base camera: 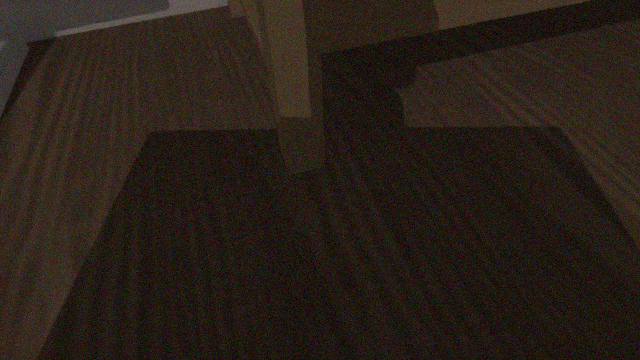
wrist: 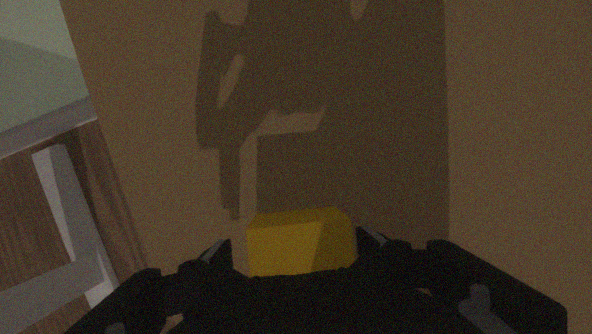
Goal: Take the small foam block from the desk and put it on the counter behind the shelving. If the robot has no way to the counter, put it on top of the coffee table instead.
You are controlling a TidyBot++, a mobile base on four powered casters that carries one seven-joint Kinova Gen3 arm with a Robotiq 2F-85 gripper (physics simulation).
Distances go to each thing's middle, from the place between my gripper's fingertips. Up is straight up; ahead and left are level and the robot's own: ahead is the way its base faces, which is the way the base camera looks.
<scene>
Now: the small yellow foam block (wrist: 295,242) 2 cm behind my hand.
</scene>
